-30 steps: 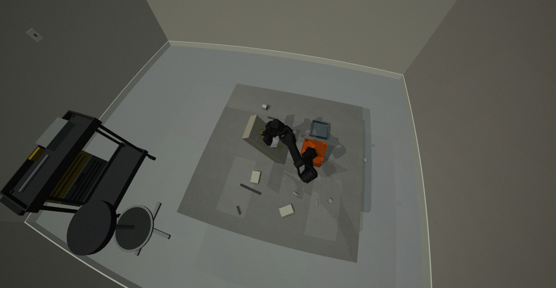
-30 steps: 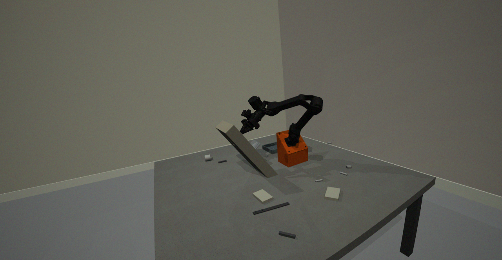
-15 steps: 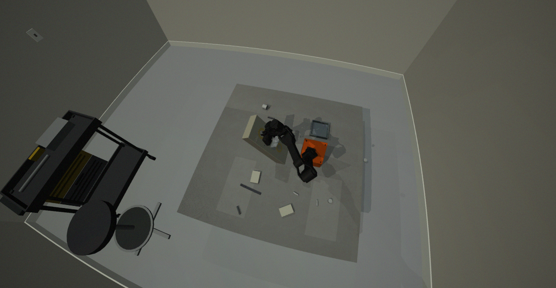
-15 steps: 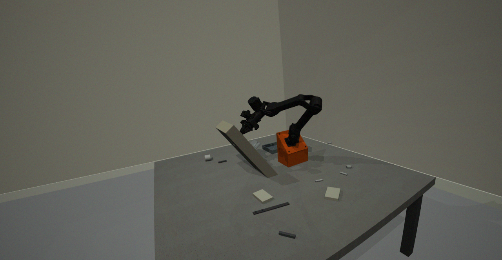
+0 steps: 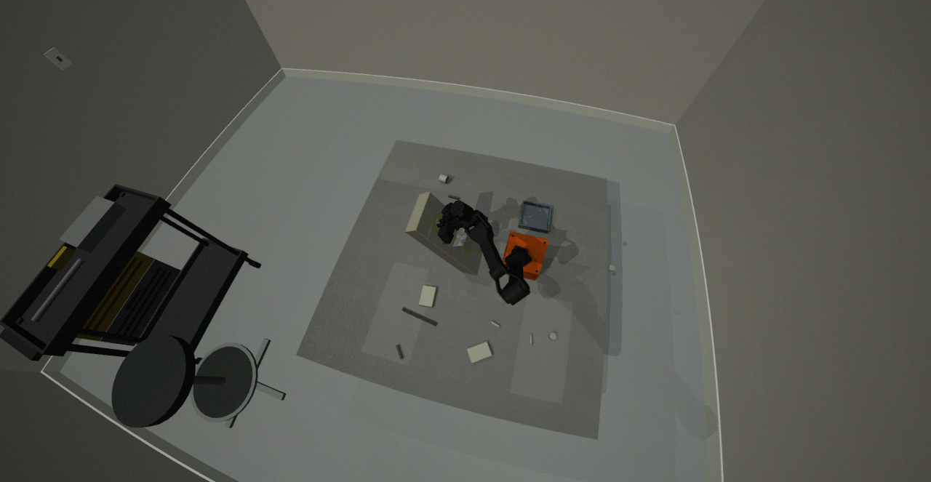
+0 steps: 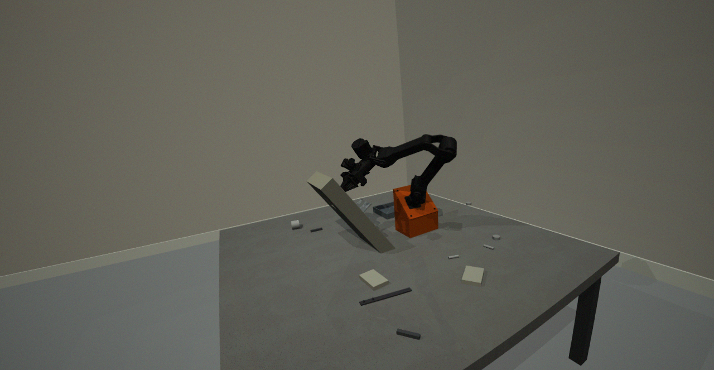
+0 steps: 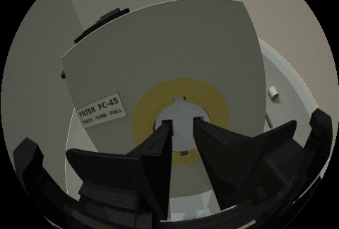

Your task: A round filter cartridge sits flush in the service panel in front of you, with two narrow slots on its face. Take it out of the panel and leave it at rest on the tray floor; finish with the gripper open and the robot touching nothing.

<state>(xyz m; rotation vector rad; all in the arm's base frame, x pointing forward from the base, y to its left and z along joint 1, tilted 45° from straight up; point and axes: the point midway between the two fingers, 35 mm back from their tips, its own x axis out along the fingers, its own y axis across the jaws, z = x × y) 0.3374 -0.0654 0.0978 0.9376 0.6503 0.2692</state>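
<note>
My gripper tip is 1 cm short of the round filter cartridge and 1 cm above it. The rest, counted from my gripper tip: grey tray: 40 cm behind, 31 cm to the right, 25 cm below; then beige service panel: 4 cm behind, 8 cm below.
</note>
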